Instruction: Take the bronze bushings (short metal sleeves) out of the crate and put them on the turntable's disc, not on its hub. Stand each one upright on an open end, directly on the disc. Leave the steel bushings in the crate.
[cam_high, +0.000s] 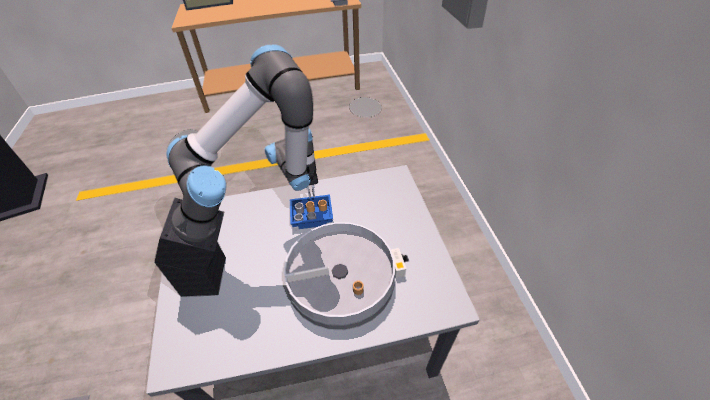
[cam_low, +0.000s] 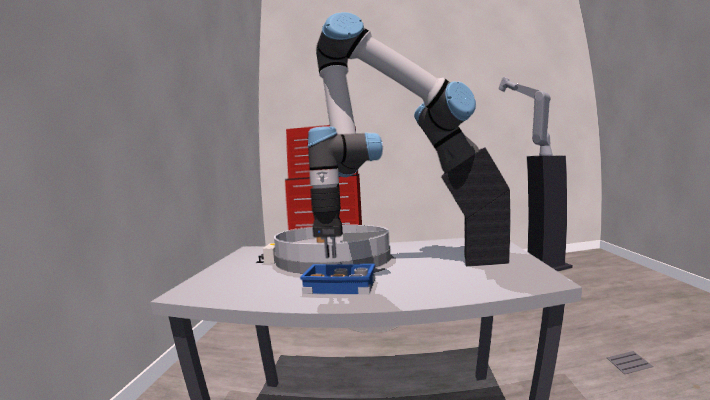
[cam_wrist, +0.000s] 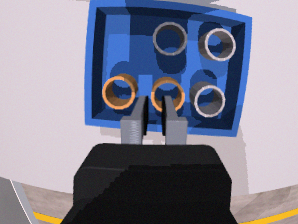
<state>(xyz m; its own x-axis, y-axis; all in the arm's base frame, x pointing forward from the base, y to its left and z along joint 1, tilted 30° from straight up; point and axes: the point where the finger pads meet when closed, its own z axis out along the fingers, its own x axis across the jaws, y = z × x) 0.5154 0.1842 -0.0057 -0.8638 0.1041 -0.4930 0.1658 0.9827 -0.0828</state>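
The blue crate lies 90 mm below my hand, 30 mm to the right of it and 20 mm behind it. Also, from my hand: turntable disc (390 mm to the right, 60 mm below, 20 mm behind).
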